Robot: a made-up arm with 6 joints.
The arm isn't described. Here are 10 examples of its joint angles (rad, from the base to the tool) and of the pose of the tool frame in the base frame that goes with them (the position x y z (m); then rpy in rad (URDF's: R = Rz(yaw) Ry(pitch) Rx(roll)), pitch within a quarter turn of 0, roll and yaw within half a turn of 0).
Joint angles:
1: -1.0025 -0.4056 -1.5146 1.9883 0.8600 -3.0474
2: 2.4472 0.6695 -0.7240 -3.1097 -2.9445 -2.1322
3: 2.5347 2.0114 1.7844 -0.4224 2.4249 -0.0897
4: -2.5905 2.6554 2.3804 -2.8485 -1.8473 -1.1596
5: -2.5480 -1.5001 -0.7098 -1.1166 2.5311 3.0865
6: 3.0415 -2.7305 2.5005 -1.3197 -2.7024 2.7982
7: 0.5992 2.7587 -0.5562 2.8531 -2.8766 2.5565
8: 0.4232 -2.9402 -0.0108 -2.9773 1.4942 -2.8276
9: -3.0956 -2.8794 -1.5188 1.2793 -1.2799 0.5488
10: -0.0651 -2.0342 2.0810 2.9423 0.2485 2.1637
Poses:
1: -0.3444 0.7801 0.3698 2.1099 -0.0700 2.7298
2: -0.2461 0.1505 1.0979 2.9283 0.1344 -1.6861
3: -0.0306 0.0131 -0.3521 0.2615 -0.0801 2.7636
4: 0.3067 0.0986 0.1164 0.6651 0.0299 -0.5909
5: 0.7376 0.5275 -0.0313 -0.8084 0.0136 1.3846
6: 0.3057 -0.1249 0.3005 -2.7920 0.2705 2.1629
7: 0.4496 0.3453 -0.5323 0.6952 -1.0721 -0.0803
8: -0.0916 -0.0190 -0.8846 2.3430 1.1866 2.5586
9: -0.5304 0.0517 -0.3967 1.3945 -0.1564 -2.6960
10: -0.4067 0.0739 0.7752 0.1636 -0.1204 -1.2510
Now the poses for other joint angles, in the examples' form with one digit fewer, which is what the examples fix.
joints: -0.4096 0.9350 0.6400 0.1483 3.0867 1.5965
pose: 0.823 -0.311 0.492 -1.621 -0.123 1.159
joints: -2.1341 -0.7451 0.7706 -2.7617 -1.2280 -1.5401
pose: 0.172 0.111 1.240 1.251 -0.039 -0.174
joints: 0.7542 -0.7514 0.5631 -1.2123 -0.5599 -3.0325
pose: -0.421 -0.252 1.288 -0.139 0.635 2.696
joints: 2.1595 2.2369 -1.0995 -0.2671 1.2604 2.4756
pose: -0.576 0.847 0.114 2.436 -0.386 2.951
